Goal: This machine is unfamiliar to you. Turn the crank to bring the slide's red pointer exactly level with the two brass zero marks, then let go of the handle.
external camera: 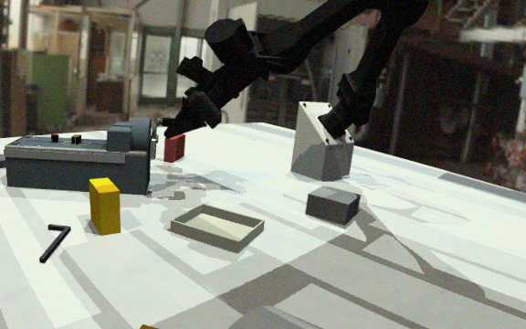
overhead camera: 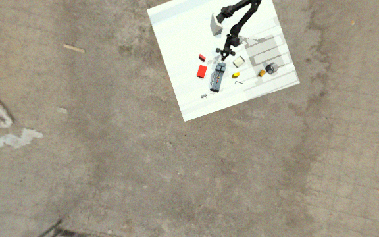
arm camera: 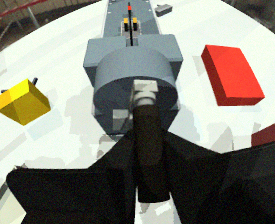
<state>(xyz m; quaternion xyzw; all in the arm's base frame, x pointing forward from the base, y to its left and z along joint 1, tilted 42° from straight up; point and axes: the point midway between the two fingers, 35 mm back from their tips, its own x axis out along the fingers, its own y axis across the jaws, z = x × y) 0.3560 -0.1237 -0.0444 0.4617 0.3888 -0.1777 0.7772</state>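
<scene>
The dark crank handle is 20 mm above my gripper tip, 10 mm to the left of it and 10 mm behind it. The rest, counted from my gripper tip: red pointer: 160 mm ahead, 130 mm to the right, 10 mm below; shallow grey tray: 190 mm to the left, 90 mm below, 60 mm ahead; yellow block: 180 mm ahead, 90 mm to the left, 70 mm below.
</scene>
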